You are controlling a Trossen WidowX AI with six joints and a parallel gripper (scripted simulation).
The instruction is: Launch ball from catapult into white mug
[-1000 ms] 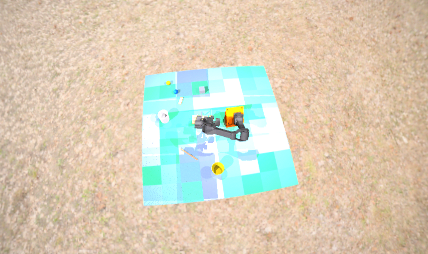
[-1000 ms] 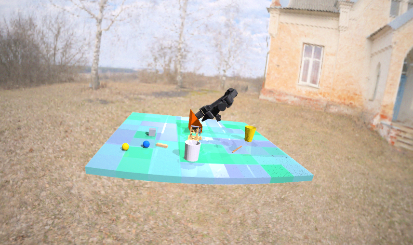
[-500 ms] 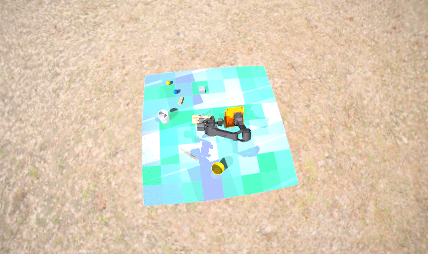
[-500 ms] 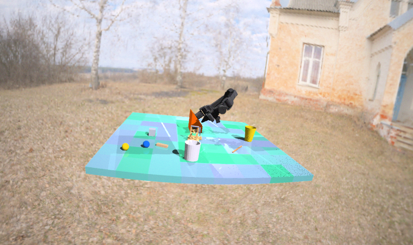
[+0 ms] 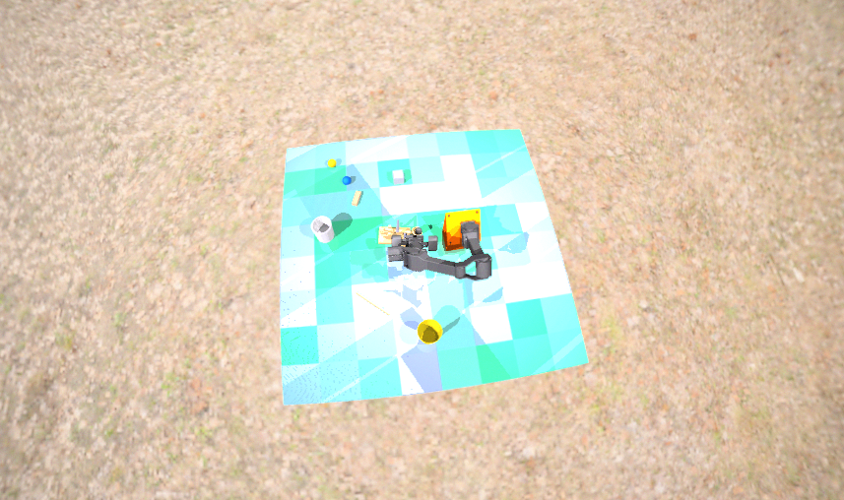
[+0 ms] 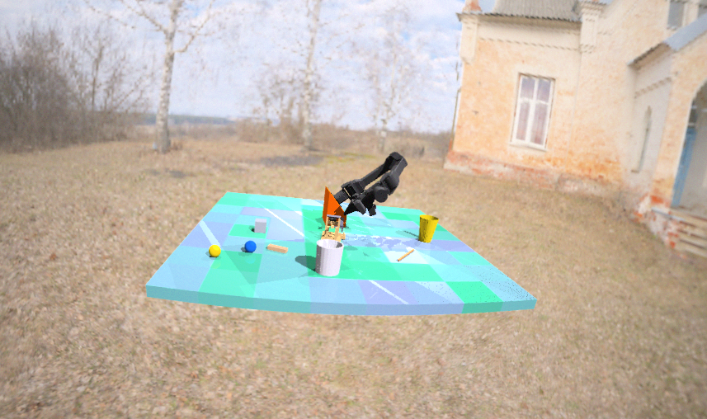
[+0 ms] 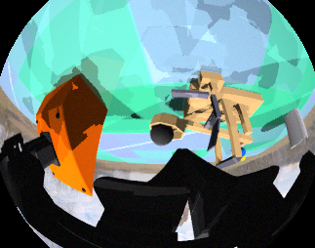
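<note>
Now: gripper tip 40 mm to the left of the black ball, 40 mm above it and 30 mm past it. Round my gripper tip: grey cube: 370 mm to the right, 70 mm below, 20 mm ahead; thin stick: 240 mm to the left, 220 mm ahead, 100 mm below; wooden catapult: 50 mm below, 40 mm ahead, 30 mm to the right.
</note>
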